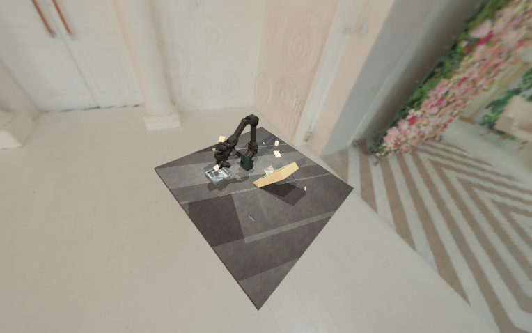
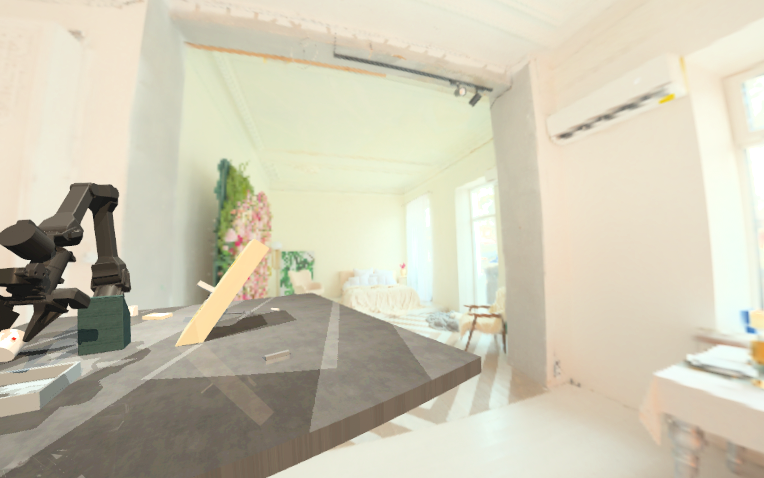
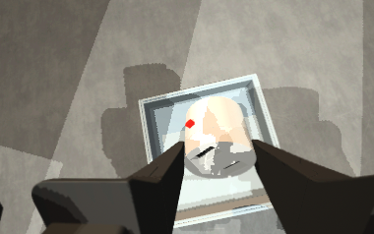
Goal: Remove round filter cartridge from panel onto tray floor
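The round filter cartridge is right at my gripper tip. Round my gripper tip: beige service panel (400 mm ahead, 250 mm to the left, 50 mm above); then tray (100 mm below).
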